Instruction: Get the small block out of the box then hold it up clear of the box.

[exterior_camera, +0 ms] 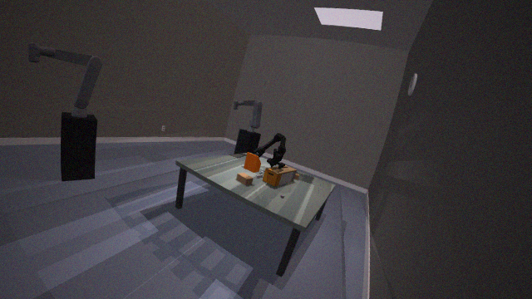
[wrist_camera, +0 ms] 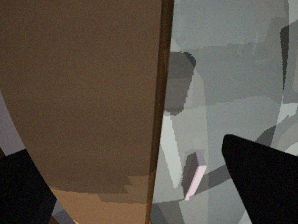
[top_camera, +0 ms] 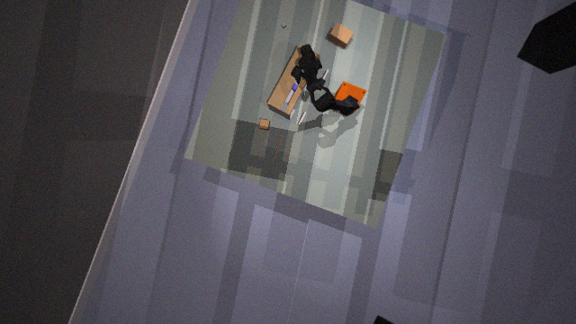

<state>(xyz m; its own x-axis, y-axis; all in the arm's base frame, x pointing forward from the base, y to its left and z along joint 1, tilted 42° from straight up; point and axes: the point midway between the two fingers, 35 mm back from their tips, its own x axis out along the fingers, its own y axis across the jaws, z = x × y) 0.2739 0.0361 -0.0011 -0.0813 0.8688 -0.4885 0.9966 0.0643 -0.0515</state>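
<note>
My gripper tip is 3 cm short of the clear-fronted box and 3 cm above it. The rest, counted from my gripper tip: thin stick: 2 cm behind, 37 cm to the left, 9 cm below; then brown cube: 12 cm ahead, 30 cm to the left, 6 cm below; then blue block: 5 cm ahead, 3 cm to the left.
</note>
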